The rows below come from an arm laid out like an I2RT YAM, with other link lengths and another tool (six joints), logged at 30 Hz.
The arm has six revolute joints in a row. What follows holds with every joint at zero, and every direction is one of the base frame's.
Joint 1 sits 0.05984 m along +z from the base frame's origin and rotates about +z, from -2.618 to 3.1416 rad.
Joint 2 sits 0.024 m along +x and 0.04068 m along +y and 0.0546 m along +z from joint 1 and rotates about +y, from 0 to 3.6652 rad.
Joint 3 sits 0.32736 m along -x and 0.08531 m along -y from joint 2 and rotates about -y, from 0 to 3.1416 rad.
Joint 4 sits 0.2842 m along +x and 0.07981 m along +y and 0.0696 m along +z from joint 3 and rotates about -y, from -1.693 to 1.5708 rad.
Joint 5 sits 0.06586 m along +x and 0.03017 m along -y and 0.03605 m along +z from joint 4 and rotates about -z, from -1.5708 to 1.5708 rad.
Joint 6 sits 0.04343 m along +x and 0.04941 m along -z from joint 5 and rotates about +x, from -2.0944 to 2.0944 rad.
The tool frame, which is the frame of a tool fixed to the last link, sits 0.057 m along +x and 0.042 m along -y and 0.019 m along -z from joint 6; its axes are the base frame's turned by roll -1.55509, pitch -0.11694 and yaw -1.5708 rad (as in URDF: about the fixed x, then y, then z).
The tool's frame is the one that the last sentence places.
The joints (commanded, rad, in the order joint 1, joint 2, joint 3, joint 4, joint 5, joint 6), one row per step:
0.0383, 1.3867, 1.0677, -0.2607, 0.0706, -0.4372
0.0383, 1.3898, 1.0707, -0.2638, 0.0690, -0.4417
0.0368, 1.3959, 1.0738, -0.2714, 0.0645, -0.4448
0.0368, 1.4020, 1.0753, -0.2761, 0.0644, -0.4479
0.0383, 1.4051, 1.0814, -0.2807, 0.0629, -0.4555
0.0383, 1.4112, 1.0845, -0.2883, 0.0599, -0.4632
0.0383, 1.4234, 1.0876, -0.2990, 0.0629, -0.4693
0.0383, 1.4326, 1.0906, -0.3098, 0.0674, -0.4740
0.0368, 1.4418, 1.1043, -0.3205, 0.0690, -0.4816
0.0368, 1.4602, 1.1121, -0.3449, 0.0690, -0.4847
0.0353, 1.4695, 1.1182, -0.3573, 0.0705, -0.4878
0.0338, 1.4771, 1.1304, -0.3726, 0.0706, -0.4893
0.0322, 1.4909, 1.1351, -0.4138, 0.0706, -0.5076
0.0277, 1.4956, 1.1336, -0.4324, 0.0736, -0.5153
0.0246, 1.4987, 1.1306, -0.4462, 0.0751, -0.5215
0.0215, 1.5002, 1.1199, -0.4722, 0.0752, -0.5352
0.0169, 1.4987, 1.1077, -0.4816, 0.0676, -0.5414
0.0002, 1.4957, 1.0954, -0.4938, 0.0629, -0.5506
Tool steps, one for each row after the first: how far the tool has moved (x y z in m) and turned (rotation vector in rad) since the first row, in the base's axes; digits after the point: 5 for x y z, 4 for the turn. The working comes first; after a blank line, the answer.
Tool pose at each row, in the base's axes (x y z in m, rotation vector in rad; the steps are taken from these numbers as rounded here):
0.38651, -0.03328, 0.31336, -2.1216, 1.1752, -1.1892
0.38736, -0.03309, 0.31322, -2.1280, 1.1711, -1.1868
0.38840, -0.03319, 0.31133, -2.1387, 1.1708, -1.1754
0.38939, -0.03314, 0.30925, -2.1492, 1.1717, -1.1682
0.39060, -0.03236, 0.31034, -2.1572, 1.1621, -1.1679
0.39173, -0.03201, 0.30864, -2.1722, 1.1567, -1.1587
0.39340, -0.03222, 0.30443, -2.1944, 1.1611, -1.1452
0.39435, -0.03262, 0.30126, -2.2133, 1.1667, -1.1348
0.39690, -0.03325, 0.30254, -2.2246, 1.1647, -1.1337
0.39879, -0.03317, 0.29607, -2.2565, 1.1751, -1.1011
0.39994, -0.03386, 0.29379, -2.2718, 1.1809, -1.0887
0.40132, -0.03442, 0.29418, -2.2814, 1.1853, -1.0793
0.40013, -0.03504, 0.28686, -2.3373, 1.1868, -1.0353
0.39842, -0.03714, 0.28284, -2.3629, 1.1955, -1.0161
0.39679, -0.03853, 0.27928, -2.3833, 1.2009, -0.9993
0.39233, -0.03980, 0.27227, -2.4237, 1.2030, -0.9633
0.38908, -0.04088, 0.26701, -2.4403, 1.2034, -0.9380
0.38461, -0.04687, 0.26223, -2.4562, 1.2191, -0.9172

0.00085, 0.00019, -0.00014, -0.0030, 0.0035, 0.0038
0.00189, 0.00009, -0.00203, -0.0035, 0.0143, 0.0078
0.00288, 0.00014, -0.00411, -0.0064, 0.0237, 0.0096
0.00409, 0.00092, -0.00302, -0.0119, 0.0255, 0.0166
0.00522, 0.00127, -0.00472, -0.0169, 0.0365, 0.0234
0.00689, 0.00106, -0.00893, -0.0241, 0.0564, 0.0246
0.00784, 0.00066, -0.01210, -0.0310, 0.0735, 0.0238
0.01039, 0.00003, -0.01082, -0.0382, 0.0800, 0.0255
0.01228, 0.00011, -0.01729, -0.0415, 0.1151, 0.0279
0.01343, -0.00058, -0.01957, -0.0451, 0.1309, 0.0274
0.01481, -0.00114, -0.01918, -0.0465, 0.1417, 0.0270
0.01362, -0.00176, -0.02650, -0.0618, 0.1928, 0.0379
0.01191, -0.00386, -0.03052, -0.0695, 0.2181, 0.0366
0.01028, -0.00525, -0.03408, -0.0751, 0.2384, 0.0370
0.00582, -0.00652, -0.04109, -0.0853, 0.2773, 0.0442
0.00257, -0.00760, -0.04635, -0.0843, 0.2977, 0.0503
-0.00190, -0.01359, -0.05113, -0.0851, 0.3200, 0.0443

